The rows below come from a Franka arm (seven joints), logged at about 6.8 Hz.
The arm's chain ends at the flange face. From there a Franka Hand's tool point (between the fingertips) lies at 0.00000 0.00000 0.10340 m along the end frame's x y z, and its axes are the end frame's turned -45 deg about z.
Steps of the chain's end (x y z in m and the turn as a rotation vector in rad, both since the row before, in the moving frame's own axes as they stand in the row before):
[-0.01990 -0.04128 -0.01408 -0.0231 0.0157 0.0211]
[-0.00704 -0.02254 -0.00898 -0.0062 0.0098 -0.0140]
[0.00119 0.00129 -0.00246 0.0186 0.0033 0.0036]
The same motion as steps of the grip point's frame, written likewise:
[0.01455 -0.04043 -0.01412 -0.0274 -0.0052 0.0211]
[0.01123 -0.01975 -0.00899 -0.0113 0.0025 -0.0140]
[0.00153 0.00064 -0.00248 0.0108 0.0155 0.0036]

